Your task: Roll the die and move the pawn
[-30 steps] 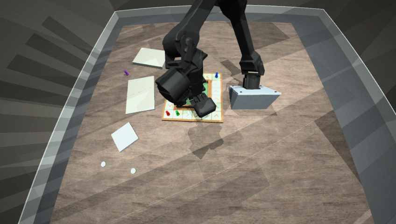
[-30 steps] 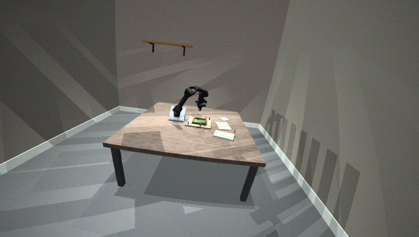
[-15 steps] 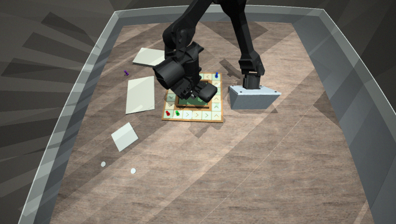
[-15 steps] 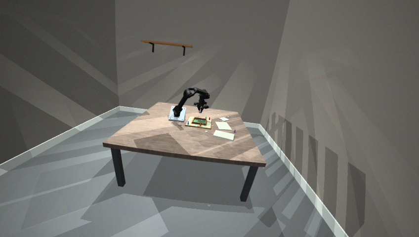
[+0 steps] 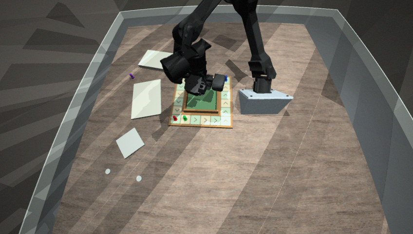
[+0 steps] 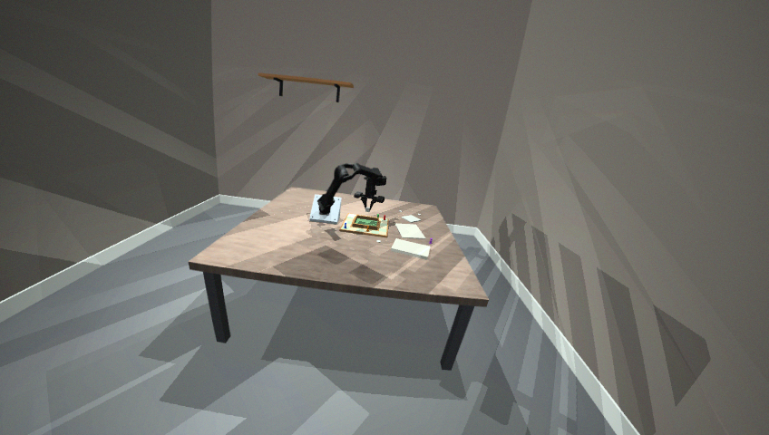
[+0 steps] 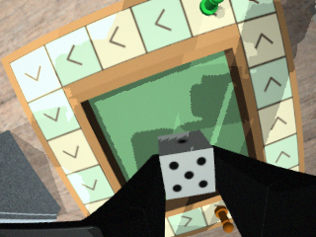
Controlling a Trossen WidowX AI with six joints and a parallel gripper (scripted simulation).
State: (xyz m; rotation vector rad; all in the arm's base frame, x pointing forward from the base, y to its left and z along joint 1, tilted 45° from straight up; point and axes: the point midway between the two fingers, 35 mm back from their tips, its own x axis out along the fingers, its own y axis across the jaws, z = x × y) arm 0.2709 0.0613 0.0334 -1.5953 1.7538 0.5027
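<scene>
The orange pawn lies 14 cm to the right of my gripper tip, 7 cm below it and 1 cm ahead of it. Round my gripper tip: green pawn: 8 cm to the left, 7 cm below, 7 cm ahead; then red pawn: 12 cm ahead, 8 cm to the left, 7 cm below; then white die: right at my gripper tip.
</scene>
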